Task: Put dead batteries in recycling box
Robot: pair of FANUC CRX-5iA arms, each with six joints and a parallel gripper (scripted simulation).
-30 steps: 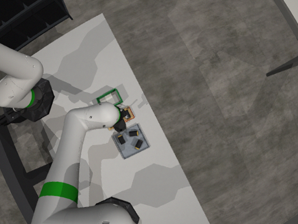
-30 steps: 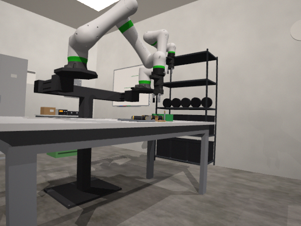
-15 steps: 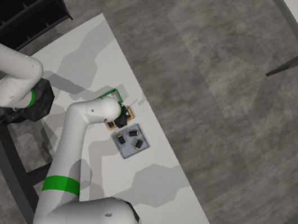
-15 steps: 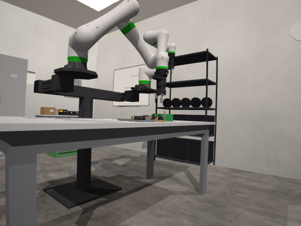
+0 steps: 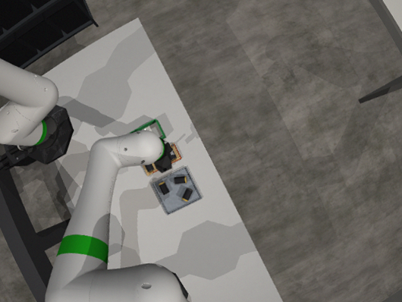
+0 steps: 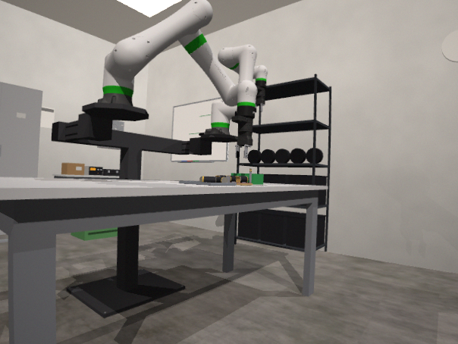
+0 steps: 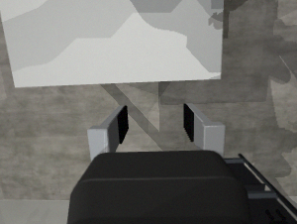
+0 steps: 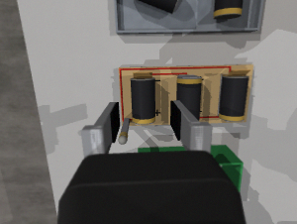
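Observation:
My right gripper is now 9 cm past the grey tray, 16 cm to the left of it and 15 cm above it. Also, from my right hand: green recycling box 4 cm behind, 16 cm to the left, 14 cm below.

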